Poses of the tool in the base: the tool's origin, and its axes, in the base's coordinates. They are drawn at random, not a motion.
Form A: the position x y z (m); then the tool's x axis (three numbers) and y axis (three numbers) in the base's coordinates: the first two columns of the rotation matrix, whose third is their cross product.
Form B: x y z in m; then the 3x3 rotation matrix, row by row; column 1 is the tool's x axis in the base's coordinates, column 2 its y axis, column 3 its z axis. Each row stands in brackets. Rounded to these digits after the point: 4 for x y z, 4 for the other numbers.
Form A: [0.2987 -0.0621 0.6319 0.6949 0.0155 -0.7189 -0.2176 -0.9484 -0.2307]
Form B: [0.2987 -0.0621 0.6319], [[0.6949 -0.2176 -0.6854], [0.0155 -0.9484 0.3167], [-0.7189 -0.2307 -0.6557]]
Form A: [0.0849 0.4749 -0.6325 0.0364 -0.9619 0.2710 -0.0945 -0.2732 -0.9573]
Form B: [0.0849 0.4749 -0.6325], [[0.0364 -0.0945 0.9949], [-0.9619 -0.2732 0.0092], [0.2710 -0.9573 -0.1008]]
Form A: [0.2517 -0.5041 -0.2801 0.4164 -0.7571 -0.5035 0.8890 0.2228 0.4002]
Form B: [0.2517 -0.5041 -0.2801], [[0.4164 0.8890 -0.1908], [-0.7571 0.2228 -0.6143], [-0.5035 0.4002 0.7658]]
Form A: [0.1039 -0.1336 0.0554 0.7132 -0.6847 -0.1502 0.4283 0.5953 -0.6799]
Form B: [0.1039 -0.1336 0.0554], [[0.7132 0.4283 0.5549], [-0.6847 0.5953 0.4206], [-0.1502 -0.6799 0.7178]]
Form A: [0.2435 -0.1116 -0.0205 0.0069 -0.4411 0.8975 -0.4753 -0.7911 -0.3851]
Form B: [0.2435 -0.1116 -0.0205], [[0.0069 -0.4753 0.8799], [-0.4411 -0.7911 -0.4239], [0.8975 -0.3851 -0.2151]]
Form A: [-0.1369 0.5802 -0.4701 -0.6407 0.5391 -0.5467 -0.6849 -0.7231 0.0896]
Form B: [-0.1369 0.5802 -0.4701], [[-0.6407 -0.6849 -0.3470], [0.5391 -0.7231 0.4318], [-0.5467 0.0896 0.8325]]
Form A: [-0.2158 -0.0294 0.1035 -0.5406 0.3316 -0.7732 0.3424 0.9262 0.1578]
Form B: [-0.2158 -0.0294 0.1035], [[-0.5406 0.3424 0.7685], [0.3316 0.9262 -0.1794], [-0.7732 0.1578 -0.6142]]
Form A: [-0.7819 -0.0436 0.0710 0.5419 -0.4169 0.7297 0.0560 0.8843 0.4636]
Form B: [-0.7819 -0.0436 0.0710], [[0.5419 0.0560 -0.8385], [-0.4169 0.8843 -0.2104], [0.7297 0.4636 0.5025]]
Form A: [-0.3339 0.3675 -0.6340 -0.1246 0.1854 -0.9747 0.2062 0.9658 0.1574]
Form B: [-0.3339 0.3675 -0.6340], [[-0.1246 0.2062 0.9705], [0.1854 0.9658 -0.1814], [-0.9747 0.1574 -0.1586]]
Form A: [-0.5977 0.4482 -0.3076 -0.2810 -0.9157 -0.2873 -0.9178 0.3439 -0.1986]
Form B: [-0.5977 0.4482 -0.3076], [[-0.2810 -0.9178 0.2807], [-0.9157 0.3439 0.2079], [-0.2873 -0.1986 -0.9371]]
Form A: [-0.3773 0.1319 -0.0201 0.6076 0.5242 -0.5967 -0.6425 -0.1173 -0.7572]
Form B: [-0.3773 0.1319 -0.0201], [[0.6076 -0.6425 -0.4669], [0.5242 -0.1173 0.8435], [-0.5967 -0.7572 0.2655]]
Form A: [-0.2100 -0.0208 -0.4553 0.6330 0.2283 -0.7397 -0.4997 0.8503 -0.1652]
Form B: [-0.2100 -0.0208 -0.4553], [[0.6330 -0.4997 0.5913], [0.2283 0.8503 0.4742], [-0.7397 -0.1652 0.6523]]
